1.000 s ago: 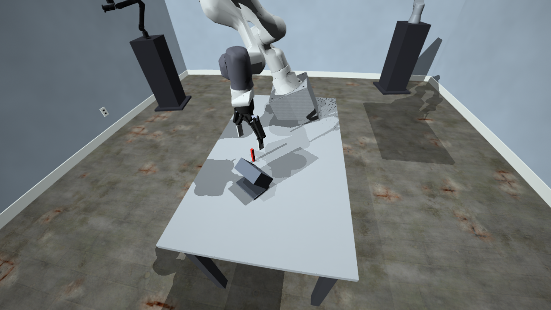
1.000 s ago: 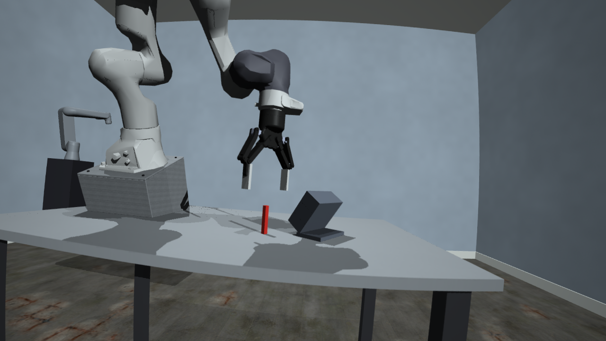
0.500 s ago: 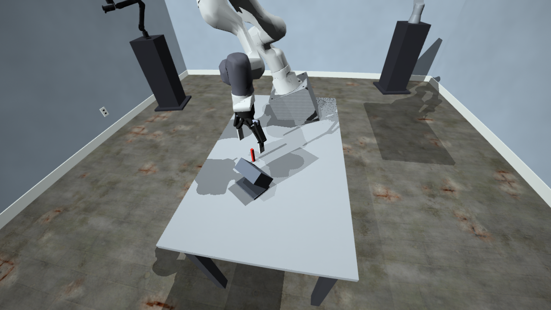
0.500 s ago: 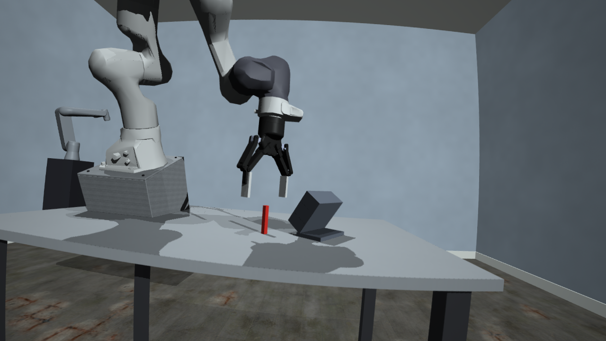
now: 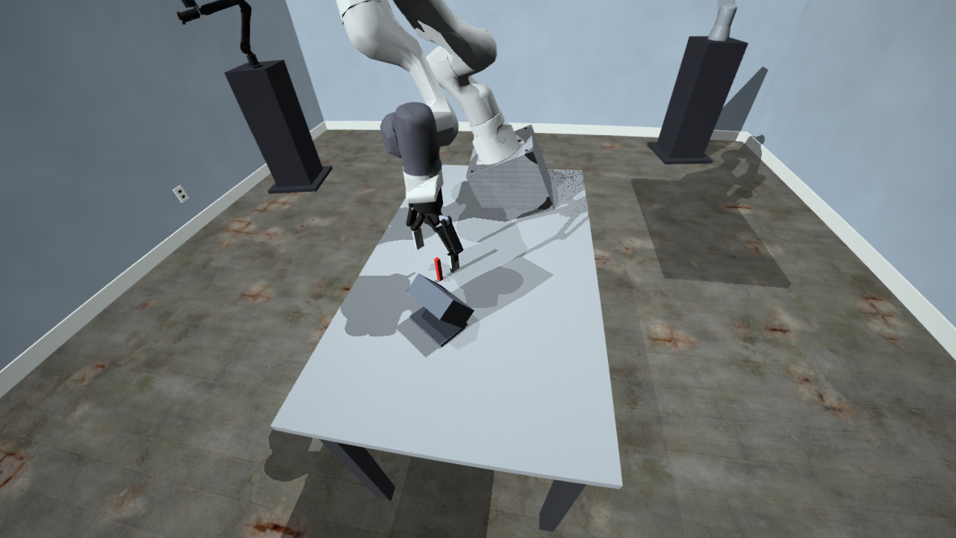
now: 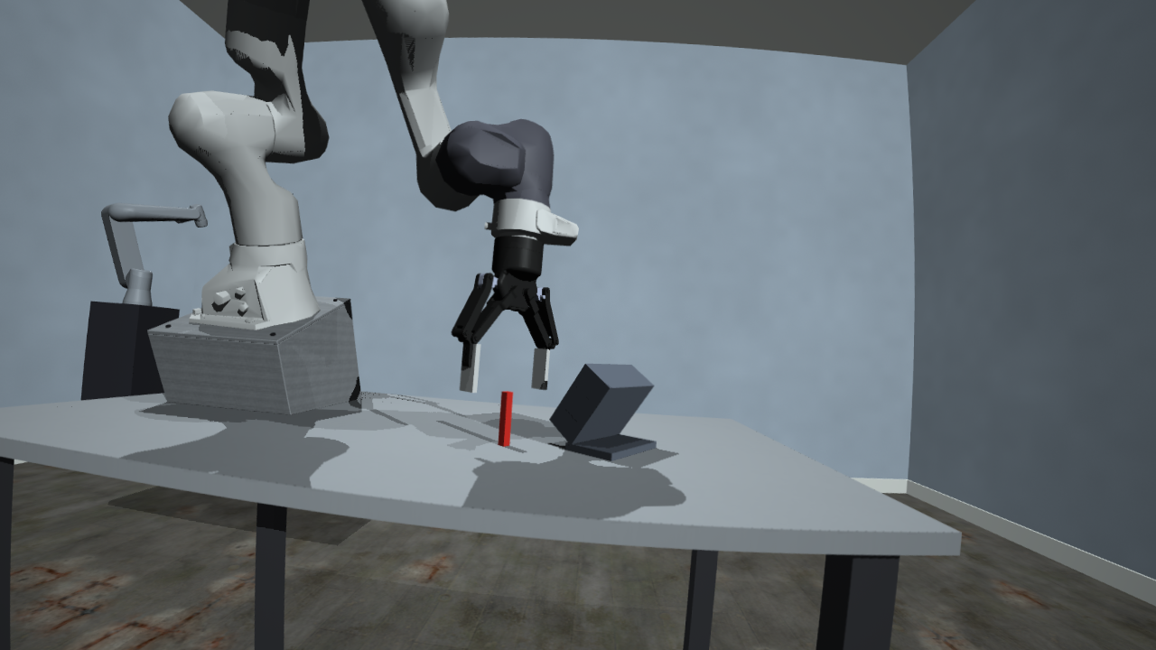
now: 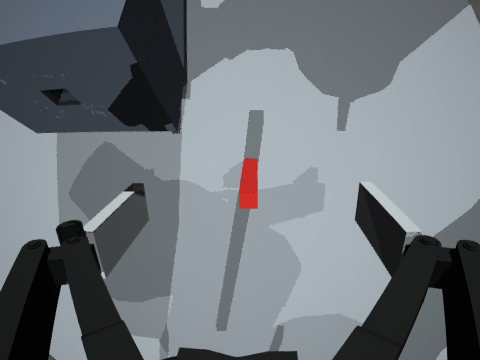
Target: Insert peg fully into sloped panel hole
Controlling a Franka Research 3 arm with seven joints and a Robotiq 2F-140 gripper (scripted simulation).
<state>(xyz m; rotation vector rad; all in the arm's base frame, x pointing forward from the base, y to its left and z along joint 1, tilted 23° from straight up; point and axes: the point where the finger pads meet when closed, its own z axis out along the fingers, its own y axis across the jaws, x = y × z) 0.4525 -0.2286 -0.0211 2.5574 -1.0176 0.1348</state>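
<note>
Now: hand 5 cm above the peg. Round my hand: flat base plate (17 cm ahead, 9 cm below, 1 cm to the left).
</note>
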